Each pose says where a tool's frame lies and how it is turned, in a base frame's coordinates. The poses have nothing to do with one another.
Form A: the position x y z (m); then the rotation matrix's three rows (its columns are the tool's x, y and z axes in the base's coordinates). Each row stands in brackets.
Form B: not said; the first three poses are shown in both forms.
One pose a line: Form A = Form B
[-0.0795 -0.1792 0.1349], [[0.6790 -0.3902 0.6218], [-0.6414 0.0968 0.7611], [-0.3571 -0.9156 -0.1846]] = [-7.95 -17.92 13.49], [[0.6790 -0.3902 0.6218], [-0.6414 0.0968 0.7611], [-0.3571 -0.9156 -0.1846]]
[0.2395 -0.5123 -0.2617], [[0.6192 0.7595 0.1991], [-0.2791 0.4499 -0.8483], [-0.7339 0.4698 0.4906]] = [23.95 -51.23 -26.17], [[0.6192 0.7595 0.1991], [-0.2791 0.4499 -0.8483], [-0.7339 0.4698 0.4906]]
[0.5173 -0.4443 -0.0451], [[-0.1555 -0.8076 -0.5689], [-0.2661 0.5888 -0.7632], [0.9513 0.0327 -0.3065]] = [51.73 -44.43 -4.51], [[-0.1555 -0.8076 -0.5689], [-0.2661 0.5888 -0.7632], [0.9513 0.0327 -0.3065]]
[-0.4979 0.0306 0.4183], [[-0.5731 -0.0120 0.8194], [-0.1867 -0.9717 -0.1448], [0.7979 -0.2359 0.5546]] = [-49.79 3.06 41.83], [[-0.5731 -0.0120 0.8194], [-0.1867 -0.9717 -0.1448], [0.7979 -0.2359 0.5546]]
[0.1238 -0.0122 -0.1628], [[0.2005 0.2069 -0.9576], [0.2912 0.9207 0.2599], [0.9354 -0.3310 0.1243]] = [12.38 -1.22 -16.28], [[0.2005 0.2069 -0.9576], [0.2912 0.9207 0.2599], [0.9354 -0.3310 0.1243]]
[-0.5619 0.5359 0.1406], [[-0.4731 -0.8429 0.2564], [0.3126 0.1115 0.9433], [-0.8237 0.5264 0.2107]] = [-56.19 53.59 14.06], [[-0.4731 -0.8429 0.2564], [0.3126 0.1115 0.9433], [-0.8237 0.5264 0.2107]]
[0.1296 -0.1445 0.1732], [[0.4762 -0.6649 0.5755], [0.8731 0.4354 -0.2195], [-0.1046 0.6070 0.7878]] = [12.96 -14.45 17.32], [[0.4762 -0.6649 0.5755], [0.8731 0.4354 -0.2195], [-0.1046 0.6070 0.7878]]
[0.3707 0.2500 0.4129], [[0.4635 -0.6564 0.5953], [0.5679 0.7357 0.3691], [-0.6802 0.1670 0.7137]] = [37.07 25.00 41.29], [[0.4635 -0.6564 0.5953], [0.5679 0.7357 0.3691], [-0.6802 0.1670 0.7137]]
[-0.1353 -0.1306 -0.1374], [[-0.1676 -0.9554 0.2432], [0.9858 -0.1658 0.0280], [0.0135 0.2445 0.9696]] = [-13.53 -13.06 -13.74], [[-0.1676 -0.9554 0.2432], [0.9858 -0.1658 0.0280], [0.0135 0.2445 0.9696]]
